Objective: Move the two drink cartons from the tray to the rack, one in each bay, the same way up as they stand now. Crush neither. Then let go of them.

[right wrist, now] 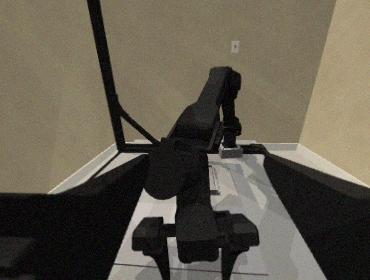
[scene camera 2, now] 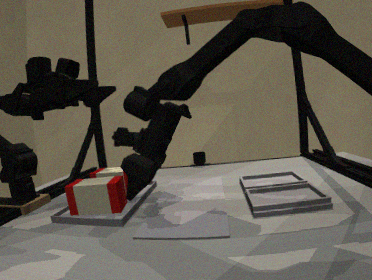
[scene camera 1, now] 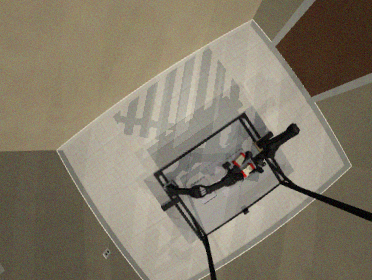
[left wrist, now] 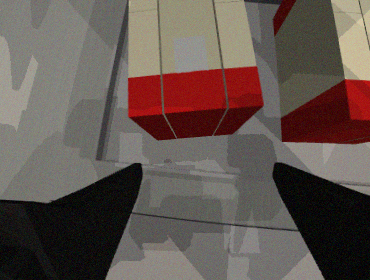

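Where they show: left gripper, fingertip midpoint: (scene camera 2: 134, 192) (left wrist: 207, 169); right gripper, fingertip midpoint: (right wrist: 205, 159) (scene camera 2: 107, 85) (scene camera 1: 245, 169); left arm's base at its link origin: (right wrist: 229, 145) (scene camera 1: 171, 188); right arm's base at its link origin: (scene camera 2: 24, 199) (scene camera 1: 261, 144).
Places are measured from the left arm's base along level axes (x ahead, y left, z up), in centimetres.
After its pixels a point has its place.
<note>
Two cream cartons with red ends stand side by side, apart, on the grey tray (scene camera 2: 90, 220) {x 60.3, y -13.8, z -3.3 cm} (left wrist: 111, 90) {x 59.7, y -14.0, z -3.3 cm}. Scene camera 2 shows a nearer carton (scene camera 2: 94, 197) {x 60.5, y -17.8, z 0.2 cm} and a farther carton (scene camera 2: 106, 173) {x 61.7, y -29.0, z 2.8 cm}, partly hidden. The left wrist view shows a left carton (left wrist: 192, 45) {x 58.9, y -21.2, z 3.0 cm} and a right carton (left wrist: 357, 45) {x 58.8, y -29.7, z 3.0 cm}. My left gripper (scene camera 2: 132, 192) {x 52.7, y -22.0, z -0.6 cm} (left wrist: 207, 169) {x 52.7, y -22.0, z -0.6 cm} is open and empty, low at the cartons' near ends, roughly lined up with the left carton. My right gripper (scene camera 2: 112, 91) {x 55.7, y -21.8, z 23.8 cm} is open and empty, high above the tray. The two-bay rack (scene camera 2: 292, 210) {x 21.5, y -11.1, z -3.7 cm} (right wrist: 217, 180) {x 23.2, y -11.3, z -3.4 cm} is empty.
A thin pale mat (scene camera 2: 180, 233) {x 42.0, y -8.7, z -4.0 cm} lies between tray and rack. A black frame (scene camera 2: 95, 125) {x 78.4, y -62.2, z 16.4 cm} (right wrist: 106, 75) {x -5.6, y -55.1, z 33.1 cm} stands around the table. My left arm reaches over the table between rack and tray and fills the middle of the right wrist view.
</note>
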